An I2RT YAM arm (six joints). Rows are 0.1 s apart.
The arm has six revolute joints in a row. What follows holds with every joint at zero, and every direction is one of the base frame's. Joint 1 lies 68 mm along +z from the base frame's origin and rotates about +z. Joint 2 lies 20 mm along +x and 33.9 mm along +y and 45.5 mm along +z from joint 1 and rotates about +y. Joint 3 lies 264 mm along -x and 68.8 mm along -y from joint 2 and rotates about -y. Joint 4 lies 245 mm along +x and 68.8 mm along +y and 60 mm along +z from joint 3 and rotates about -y. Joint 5 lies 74 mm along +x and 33.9 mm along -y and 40.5 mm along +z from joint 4 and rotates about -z. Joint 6 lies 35.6 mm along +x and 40.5 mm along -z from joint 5 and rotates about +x. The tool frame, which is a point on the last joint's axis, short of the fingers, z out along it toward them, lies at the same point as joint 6; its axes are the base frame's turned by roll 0, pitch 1.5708 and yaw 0 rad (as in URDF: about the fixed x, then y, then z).
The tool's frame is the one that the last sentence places.
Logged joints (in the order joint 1, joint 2, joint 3, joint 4, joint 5, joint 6), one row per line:
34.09, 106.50, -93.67, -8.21, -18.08, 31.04
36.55, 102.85, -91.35, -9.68, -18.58, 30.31
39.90, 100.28, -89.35, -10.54, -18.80, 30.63
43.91, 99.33, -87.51, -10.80, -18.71, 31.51
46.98, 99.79, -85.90, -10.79, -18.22, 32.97
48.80, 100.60, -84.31, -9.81, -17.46, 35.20
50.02, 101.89, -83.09, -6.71, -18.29, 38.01
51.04, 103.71, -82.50, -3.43, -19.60, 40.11
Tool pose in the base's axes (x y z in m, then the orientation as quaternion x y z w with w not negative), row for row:
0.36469, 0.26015, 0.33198, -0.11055, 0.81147, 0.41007, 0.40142
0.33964, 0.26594, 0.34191, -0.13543, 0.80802, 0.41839, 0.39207
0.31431, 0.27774, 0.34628, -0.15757, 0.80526, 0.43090, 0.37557
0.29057, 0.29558, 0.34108, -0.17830, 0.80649, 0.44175, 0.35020
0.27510, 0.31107, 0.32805, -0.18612, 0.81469, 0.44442, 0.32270
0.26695, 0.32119, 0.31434, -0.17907, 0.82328, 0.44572, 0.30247
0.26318, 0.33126, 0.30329, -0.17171, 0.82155, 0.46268, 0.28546
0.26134, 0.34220, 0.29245, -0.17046, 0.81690, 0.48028, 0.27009
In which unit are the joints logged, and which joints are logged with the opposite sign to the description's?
The joints are logged in degrees. Opposite sign: joint 3.
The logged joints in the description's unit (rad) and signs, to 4 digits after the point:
0.5950, 1.8588, 1.6348, -0.1433, -0.3156, 0.5418
0.6379, 1.7951, 1.5944, -0.1689, -0.3243, 0.5290
0.6964, 1.7502, 1.5595, -0.1840, -0.3281, 0.5346
0.7664, 1.7336, 1.5273, -0.1885, -0.3266, 0.5500
0.8200, 1.7417, 1.4992, -0.1883, -0.3180, 0.5754
0.8517, 1.7558, 1.4715, -0.1712, -0.3047, 0.6144
0.8730, 1.7783, 1.4502, -0.1171, -0.3192, 0.6634
0.8908, 1.8101, 1.4399, -0.0599, -0.3421, 0.7001

